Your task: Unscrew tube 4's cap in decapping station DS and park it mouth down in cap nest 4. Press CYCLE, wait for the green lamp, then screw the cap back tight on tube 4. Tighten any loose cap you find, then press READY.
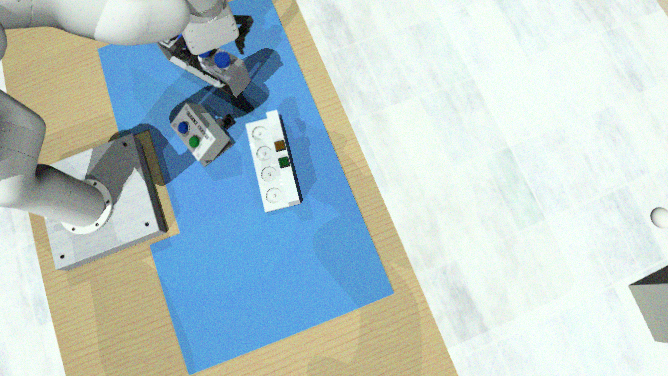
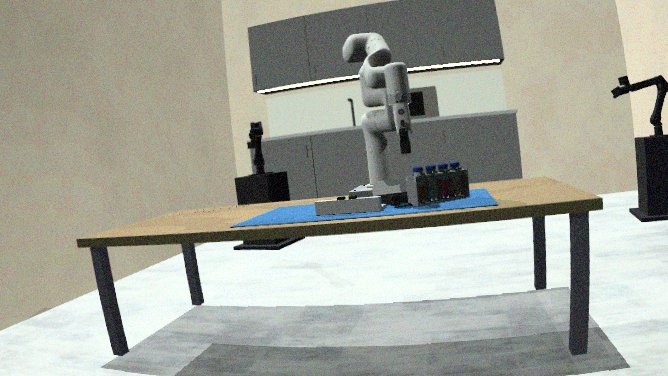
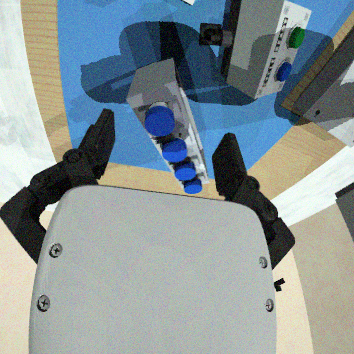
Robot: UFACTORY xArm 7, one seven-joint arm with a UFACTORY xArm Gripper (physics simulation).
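Places are measured from the arm's base along level axes (x ahead, y left, z up), in metres.
Where they show: gripper, fingertip midpoint: (image 1: 219, 57) (image 2: 406, 152) (image 3: 168, 133); arm's base at its link origin: (image 1: 86, 207).
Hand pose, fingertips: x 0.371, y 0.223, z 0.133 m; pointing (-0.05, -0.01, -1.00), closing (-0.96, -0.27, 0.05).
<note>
Things, the pixels of their top centre, and the offset from my fingertips. "spot": a spot on its surface instead. Level surfaces: height alone.
- tube rack at its top centre: (image 3: 179, 155) (image 1: 196, 47) (image 2: 437, 170) dx -0.064, dy +0.084, dz -0.070 m
- nearest blue cap at its top centre: (image 3: 159, 124) (image 1: 221, 58) dx -0.006, dy +0.032, dz -0.052 m
- white nest block at its top centre: (image 1: 269, 156) (image 2: 349, 195) dx +0.058, dy -0.192, dz -0.120 m
- amber square at a spot on its surface: (image 1: 279, 145) spot: dx +0.085, dy -0.170, dz -0.120 m
- dark green square at a spot on its surface: (image 1: 284, 162) spot: dx +0.089, dy -0.212, dz -0.120 m
- button box at its top centre: (image 3: 281, 56) (image 1: 194, 125) (image 2: 389, 179) dx -0.092, dy -0.098, dz -0.089 m
- blue button at its top centre: (image 3: 286, 74) (image 1: 182, 125) dx -0.122, dy -0.089, dz -0.098 m
- green button at its top centre: (image 3: 299, 39) (image 1: 193, 140) dx -0.100, dy -0.129, dz -0.098 m
- small black fixture at a spot on its surface: (image 3: 211, 34) (image 1: 227, 118) spot: dx -0.029, dy -0.067, dz -0.149 m
- blue mat at its surface level: dz -0.173 m
My gripper (image 2: 405, 150) (image 3: 168, 133) is open and empty, above the near end of the tube rack (image 1: 239, 82) (image 2: 412, 190) (image 3: 154, 81). The nearest blue cap (image 1: 222, 60) (image 3: 159, 121) shows between and below the spread fingers. Several blue-capped tubes stand upright in a row; another cap (image 2: 454, 164) (image 3: 193, 186) is at the far end. Tube numbers and cap tightness cannot be read. The white nest block (image 1: 286, 186) (image 2: 348, 206) has round nests without caps, an amber square (image 1: 279, 145) and a dark green square (image 1: 284, 162). The button box (image 1: 217, 139) (image 3: 255, 45) carries a blue button (image 1: 183, 127) (image 3: 284, 71) and a green button (image 1: 194, 141) (image 3: 297, 37).
A small black fixture (image 1: 227, 121) (image 3: 211, 34) sticks out from the button box, between it and the nest block. The arm's base plate (image 1: 145, 202) stands beside the blue mat (image 1: 250, 280). The wooden table (image 1: 120, 320) (image 2: 200, 235) extends around the mat.
</note>
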